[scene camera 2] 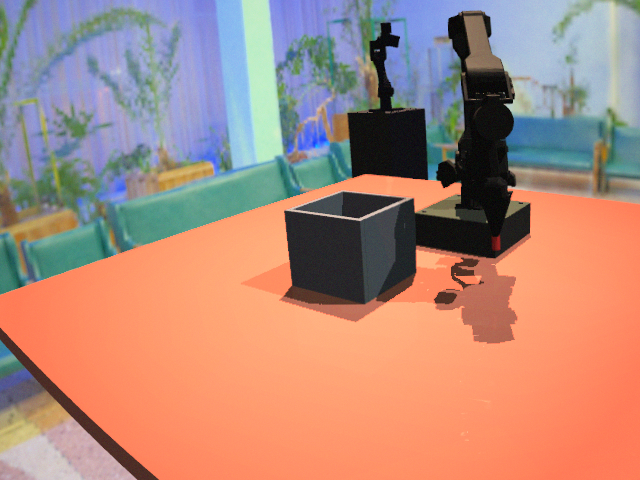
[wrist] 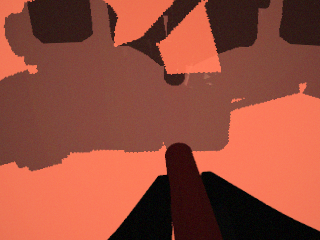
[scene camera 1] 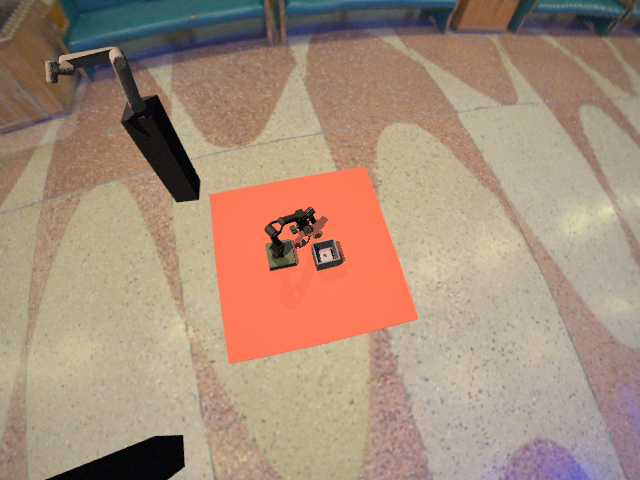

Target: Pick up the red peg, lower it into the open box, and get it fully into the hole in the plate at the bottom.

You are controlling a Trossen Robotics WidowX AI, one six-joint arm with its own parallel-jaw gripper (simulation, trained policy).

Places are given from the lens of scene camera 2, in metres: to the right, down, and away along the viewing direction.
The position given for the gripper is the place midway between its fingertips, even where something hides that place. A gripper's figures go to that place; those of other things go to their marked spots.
gripper (scene camera 2: 496, 235): 0.29, -0.01, 0.87
dark grey box (scene camera 2: 353, 245): 0.05, 0.01, 0.84
